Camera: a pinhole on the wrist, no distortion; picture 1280 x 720 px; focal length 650.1 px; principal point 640.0 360.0 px. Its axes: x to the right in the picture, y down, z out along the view. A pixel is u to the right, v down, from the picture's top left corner.
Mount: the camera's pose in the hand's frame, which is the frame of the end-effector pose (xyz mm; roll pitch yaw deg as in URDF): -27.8 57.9 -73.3 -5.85 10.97 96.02
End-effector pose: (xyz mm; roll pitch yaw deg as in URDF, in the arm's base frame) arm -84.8 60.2 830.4 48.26 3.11 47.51
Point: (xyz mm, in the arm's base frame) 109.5 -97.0 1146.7
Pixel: 526.3 254.8
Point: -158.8 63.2 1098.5
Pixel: 1014.7 336.2
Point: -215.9 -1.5 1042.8
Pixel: 988.5 626.6
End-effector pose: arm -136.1 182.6 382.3 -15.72 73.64 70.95
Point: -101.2 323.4 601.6
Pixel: 308.5 670.2
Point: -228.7 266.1 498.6
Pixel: 650.6 521.0
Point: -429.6 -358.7 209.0
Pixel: behind the camera
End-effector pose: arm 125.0 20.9 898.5 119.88 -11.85 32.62
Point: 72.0 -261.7 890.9
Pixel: 750.0 680.4
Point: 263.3 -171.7 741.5
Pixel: 362.8 293.4
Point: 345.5 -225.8 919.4
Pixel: 704.3 117.5
